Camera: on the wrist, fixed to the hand. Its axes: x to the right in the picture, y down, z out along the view.
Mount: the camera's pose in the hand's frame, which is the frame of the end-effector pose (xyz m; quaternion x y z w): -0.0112 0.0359 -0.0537 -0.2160 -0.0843 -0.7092 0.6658
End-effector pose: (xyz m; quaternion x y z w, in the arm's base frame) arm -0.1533 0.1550 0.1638 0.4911 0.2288 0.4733 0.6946
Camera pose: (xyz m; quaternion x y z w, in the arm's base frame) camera -0.2159 0.1726 0.1722 0.0546 0.3398 -0.1695 0.9235
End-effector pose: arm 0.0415 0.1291 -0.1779 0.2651 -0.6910 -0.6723 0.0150
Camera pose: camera 0.0589 0.0824 -0.1354 -0.6066 0.1281 0.6299 0.4678
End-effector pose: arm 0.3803 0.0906 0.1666 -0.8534 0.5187 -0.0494 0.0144
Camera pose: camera 0.3381 0.0854 0.2165 0.9433 0.2504 -0.1409 0.1661
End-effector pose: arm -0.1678 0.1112 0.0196 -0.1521 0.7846 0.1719 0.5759
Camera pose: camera -0.2259 0.1199 0.0486 -0.7676 0.3288 -0.1117 0.5386
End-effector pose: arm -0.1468 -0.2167 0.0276 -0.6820 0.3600 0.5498 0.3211
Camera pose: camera -0.1508 -0.2791 0.0472 -0.7324 -0.3898 0.2736 0.4867
